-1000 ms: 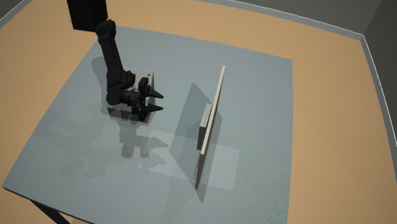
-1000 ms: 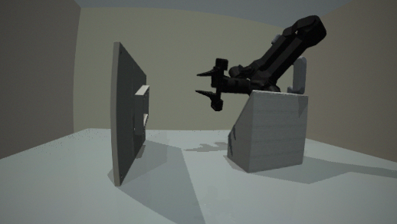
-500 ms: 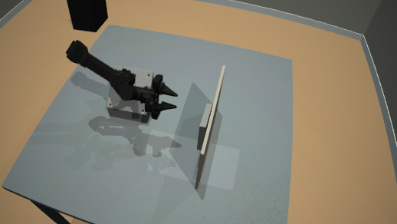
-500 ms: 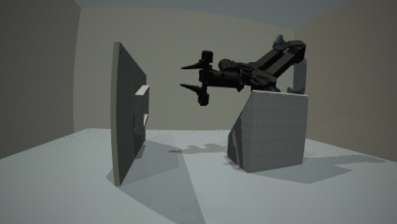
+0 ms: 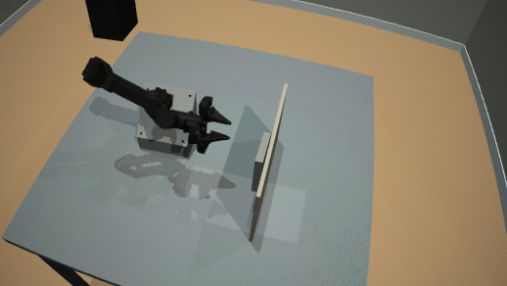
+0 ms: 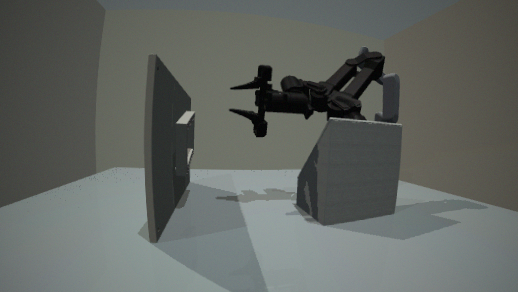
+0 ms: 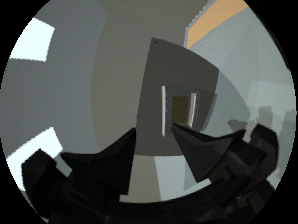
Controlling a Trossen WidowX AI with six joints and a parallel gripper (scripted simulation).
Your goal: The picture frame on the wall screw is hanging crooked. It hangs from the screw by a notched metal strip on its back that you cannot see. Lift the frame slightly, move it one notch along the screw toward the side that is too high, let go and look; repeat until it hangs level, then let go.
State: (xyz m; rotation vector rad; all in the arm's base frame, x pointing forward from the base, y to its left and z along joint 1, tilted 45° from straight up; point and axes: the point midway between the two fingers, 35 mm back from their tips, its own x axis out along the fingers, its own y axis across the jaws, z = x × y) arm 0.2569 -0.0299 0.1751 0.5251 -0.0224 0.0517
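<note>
Now: the picture frame 12 cm ahead of my gripper tip, 11 cm below it and 1 cm to the right of it. The rest, counted from my gripper tip: wall panel: 13 cm ahead, 12 cm below, 1 cm to the left.
</note>
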